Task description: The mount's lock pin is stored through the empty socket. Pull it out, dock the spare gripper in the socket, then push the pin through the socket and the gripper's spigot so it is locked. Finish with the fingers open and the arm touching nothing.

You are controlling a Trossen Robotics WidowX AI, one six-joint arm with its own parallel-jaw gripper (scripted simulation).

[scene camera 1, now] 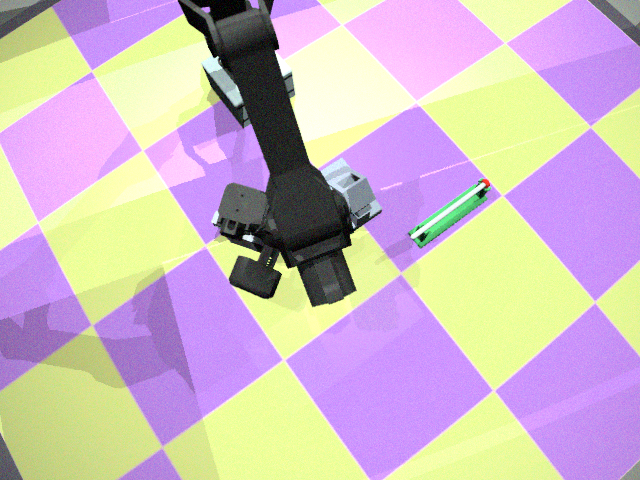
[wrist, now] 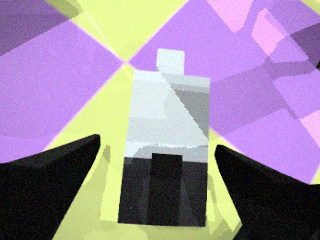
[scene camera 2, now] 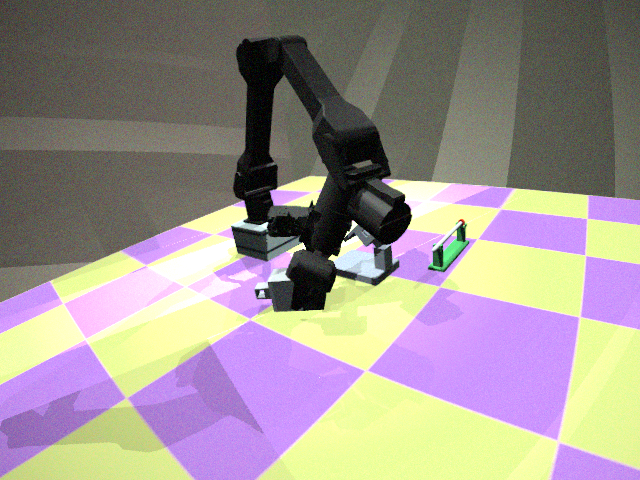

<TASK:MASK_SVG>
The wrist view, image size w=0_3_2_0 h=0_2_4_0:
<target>my gripper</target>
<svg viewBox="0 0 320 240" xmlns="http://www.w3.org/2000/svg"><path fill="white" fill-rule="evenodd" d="M216 145L214 159L249 240L320 240L320 184L306 184L299 179L294 179L285 173L274 170L265 164L263 165L239 151L232 150L224 145ZM100 134L93 134L15 161L11 160L0 163L0 240L53 239L101 148Z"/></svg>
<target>spare gripper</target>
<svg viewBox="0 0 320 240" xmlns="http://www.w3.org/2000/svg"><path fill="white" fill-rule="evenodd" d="M158 48L156 72L134 69L117 224L205 227L209 160L210 77L184 75L185 52Z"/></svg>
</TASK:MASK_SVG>
